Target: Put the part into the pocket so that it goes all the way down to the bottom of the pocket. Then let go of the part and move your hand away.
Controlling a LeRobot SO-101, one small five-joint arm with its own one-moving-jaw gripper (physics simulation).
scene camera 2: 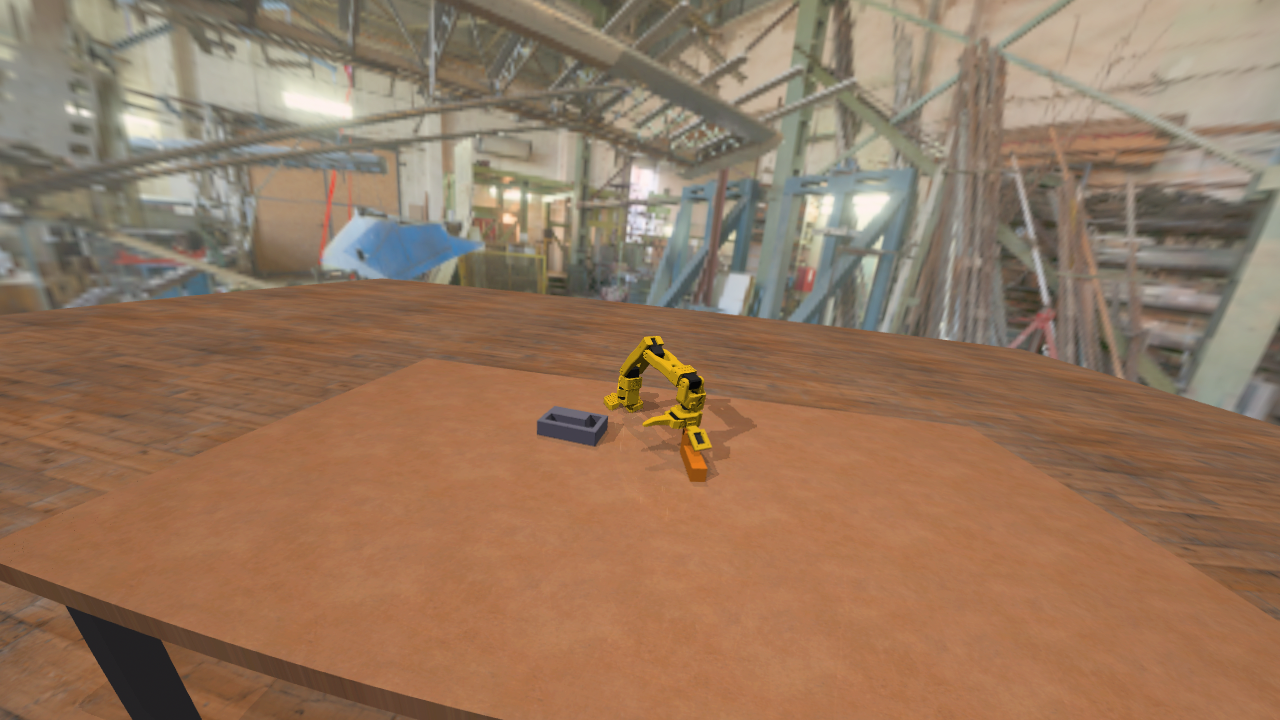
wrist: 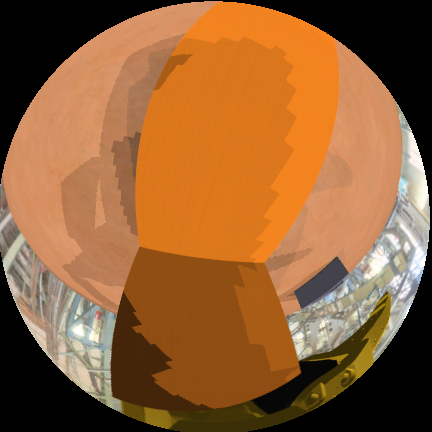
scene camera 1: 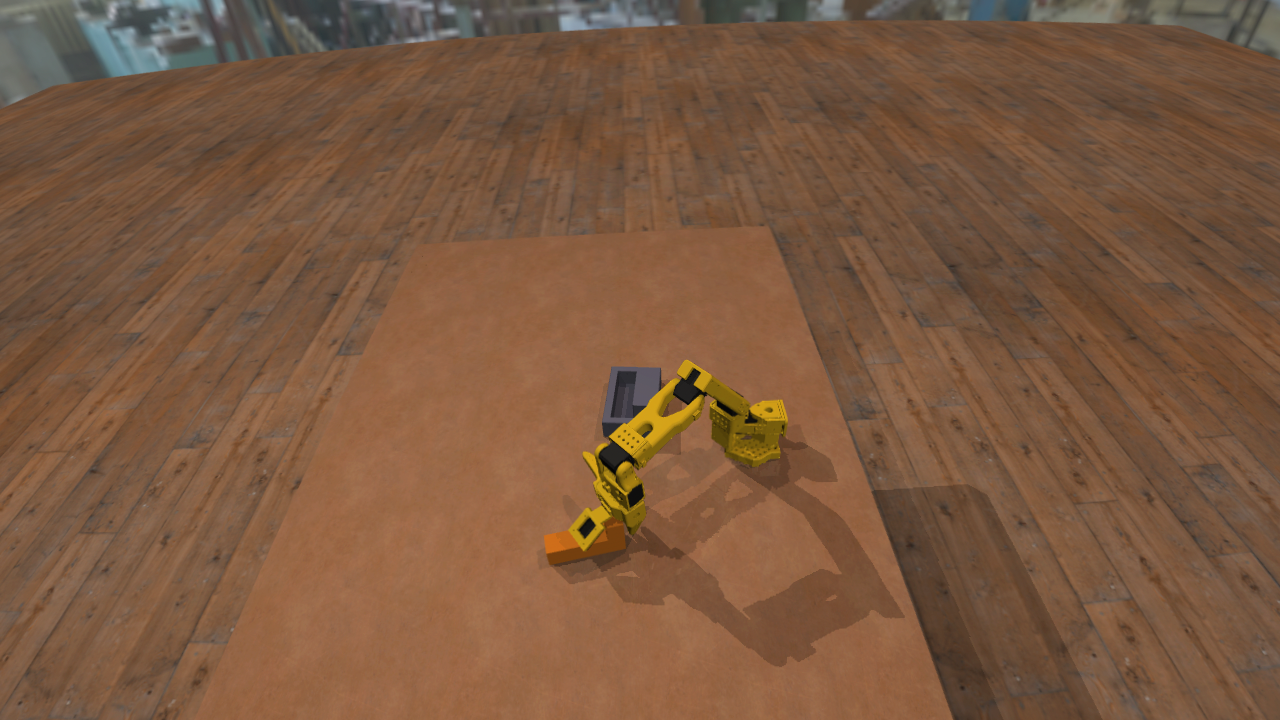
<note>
The table carries an orange block (scene camera 1: 560, 547). Also in view: a dark grey pocket block (scene camera 2: 572, 425).
The orange block is seen too in scene camera 2 (scene camera 2: 695, 466) and in the wrist view (wrist: 237, 127). The dark grey pocket block also shows in the wrist view (wrist: 333, 274).
</note>
